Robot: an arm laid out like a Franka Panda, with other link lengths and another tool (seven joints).
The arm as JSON. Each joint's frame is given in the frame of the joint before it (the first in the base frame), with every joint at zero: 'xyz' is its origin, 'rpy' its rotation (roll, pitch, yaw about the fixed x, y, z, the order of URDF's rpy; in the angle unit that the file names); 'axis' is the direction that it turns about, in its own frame. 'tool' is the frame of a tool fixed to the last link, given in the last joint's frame.
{
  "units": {
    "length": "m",
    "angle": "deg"
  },
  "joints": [
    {
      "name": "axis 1",
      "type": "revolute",
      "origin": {
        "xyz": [
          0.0,
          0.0,
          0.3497
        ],
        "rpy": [
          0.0,
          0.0,
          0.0
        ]
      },
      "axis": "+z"
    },
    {
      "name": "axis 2",
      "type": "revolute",
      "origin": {
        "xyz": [
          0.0,
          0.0,
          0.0
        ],
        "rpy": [
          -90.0,
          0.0,
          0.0
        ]
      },
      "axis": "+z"
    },
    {
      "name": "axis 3",
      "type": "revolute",
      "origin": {
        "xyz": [
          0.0,
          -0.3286,
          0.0
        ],
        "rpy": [
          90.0,
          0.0,
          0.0
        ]
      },
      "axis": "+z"
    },
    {
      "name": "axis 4",
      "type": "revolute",
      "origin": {
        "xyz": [
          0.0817,
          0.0,
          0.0
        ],
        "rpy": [
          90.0,
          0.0,
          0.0
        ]
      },
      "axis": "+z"
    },
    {
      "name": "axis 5",
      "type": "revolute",
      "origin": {
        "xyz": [
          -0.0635,
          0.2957,
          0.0
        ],
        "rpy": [
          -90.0,
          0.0,
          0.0
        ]
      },
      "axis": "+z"
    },
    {
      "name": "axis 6",
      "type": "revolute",
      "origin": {
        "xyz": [
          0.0,
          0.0,
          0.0
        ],
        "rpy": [
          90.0,
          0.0,
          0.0
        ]
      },
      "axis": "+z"
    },
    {
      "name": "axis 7",
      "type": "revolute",
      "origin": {
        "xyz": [
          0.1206,
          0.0,
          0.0
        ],
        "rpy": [
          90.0,
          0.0,
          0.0
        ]
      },
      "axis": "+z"
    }
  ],
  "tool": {
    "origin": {
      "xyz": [
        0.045,
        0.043,
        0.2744
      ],
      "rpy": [
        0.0,
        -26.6,
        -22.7
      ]
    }
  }
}
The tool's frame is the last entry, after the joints.
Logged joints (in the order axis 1, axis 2, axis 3, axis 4, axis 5, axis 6, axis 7), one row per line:
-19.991, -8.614, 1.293, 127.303, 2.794, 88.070, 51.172
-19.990, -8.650, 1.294, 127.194, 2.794, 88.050, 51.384
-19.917, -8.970, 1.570, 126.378, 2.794, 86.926, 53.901
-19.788, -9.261, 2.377, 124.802, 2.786, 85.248, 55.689
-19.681, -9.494, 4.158, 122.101, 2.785, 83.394, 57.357
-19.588, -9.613, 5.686, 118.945, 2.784, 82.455, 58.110
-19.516, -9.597, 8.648, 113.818, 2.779, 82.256, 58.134
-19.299, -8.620, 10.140, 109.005, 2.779, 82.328, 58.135
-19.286, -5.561, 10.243, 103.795, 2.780, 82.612, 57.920
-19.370, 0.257, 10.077, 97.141, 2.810, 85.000, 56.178
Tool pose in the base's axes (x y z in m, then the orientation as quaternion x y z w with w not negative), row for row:
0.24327, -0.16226, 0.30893, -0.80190, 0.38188, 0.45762, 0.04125
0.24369, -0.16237, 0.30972, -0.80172, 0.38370, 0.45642, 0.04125
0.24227, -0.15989, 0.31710, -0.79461, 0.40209, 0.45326, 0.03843
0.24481, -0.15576, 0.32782, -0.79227, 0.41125, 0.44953, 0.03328
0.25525, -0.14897, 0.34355, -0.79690, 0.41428, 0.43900, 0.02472
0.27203, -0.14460, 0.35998, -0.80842, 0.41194, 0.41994, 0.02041
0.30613, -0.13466, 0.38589, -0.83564, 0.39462, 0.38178, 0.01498
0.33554, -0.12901, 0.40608, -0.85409, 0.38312, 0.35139, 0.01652
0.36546, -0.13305, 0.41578, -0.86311, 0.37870, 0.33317, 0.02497
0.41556, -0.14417, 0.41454, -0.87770, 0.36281, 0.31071, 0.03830
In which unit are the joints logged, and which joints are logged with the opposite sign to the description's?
The joints are logged in degrees. Opposite sign: axis 4, axis 5.
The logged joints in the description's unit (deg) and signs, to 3 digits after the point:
-19.991, -8.614, 1.293, -127.303, -2.794, 88.070, 51.172
-19.990, -8.650, 1.294, -127.194, -2.794, 88.050, 51.384
-19.917, -8.970, 1.570, -126.378, -2.794, 86.926, 53.901
-19.788, -9.261, 2.377, -124.802, -2.786, 85.248, 55.689
-19.681, -9.494, 4.158, -122.101, -2.785, 83.394, 57.357
-19.588, -9.613, 5.686, -118.945, -2.784, 82.455, 58.110
-19.516, -9.597, 8.648, -113.818, -2.779, 82.256, 58.134
-19.299, -8.620, 10.140, -109.005, -2.779, 82.328, 58.135
-19.286, -5.561, 10.243, -103.795, -2.780, 82.612, 57.920
-19.370, 0.257, 10.077, -97.141, -2.810, 85.000, 56.178

